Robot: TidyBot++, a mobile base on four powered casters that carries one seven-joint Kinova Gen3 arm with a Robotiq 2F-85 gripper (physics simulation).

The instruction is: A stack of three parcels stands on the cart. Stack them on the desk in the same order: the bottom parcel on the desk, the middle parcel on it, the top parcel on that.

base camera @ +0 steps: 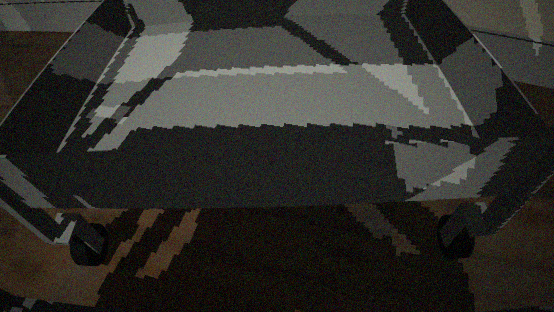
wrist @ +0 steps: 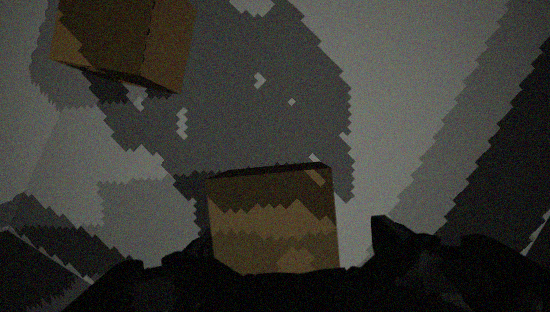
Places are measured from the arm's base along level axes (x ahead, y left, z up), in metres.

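Pixels of known places: gripper, fingertip midpoint: [wrist: 296, 238].
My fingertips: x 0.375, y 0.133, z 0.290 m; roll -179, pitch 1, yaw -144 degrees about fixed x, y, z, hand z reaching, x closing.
Observation:
Behind a point stands the place of what it marks.
My gripper [wrist: 296, 238] {x 0.375, y 0.133, z 0.290 m} is open, its dark fingers on both sides of a tan parcel [wrist: 274, 217] {x 0.394, y 0.122, z 0.316 m} at the lower middle of the wrist view. The parcel's lower part is hidden behind the gripper, and I cannot tell its height below the fingertips. A second brown parcel [wrist: 120, 37] {x 0.504, y 0.087, z 0.316 m} is at the upper left of the wrist view, apart from the first and cut off by the top edge. Which parcel of the stack each one is, I cannot tell. A third parcel does not show. In the base view, a grey body on dark wheels, seemingly the cart [base camera: 240, 165] {x 0.232, y 0.035, z -0.213 m}, spans the picture.
A grey surface [wrist: 400, 90] {x 0.363, y 0.022, z 0.266 m} with hard-edged shadows lies under and around the parcels; I cannot tell whether it is cart or desk. The cart's dark wheels [base camera: 90, 244] {x 0.232, y 0.225, z -0.353 m} stand on a brown floor [base camera: 40, 270] {x 0.211, y 0.315, z -0.396 m} at left and right in the base view. The picture is dim.

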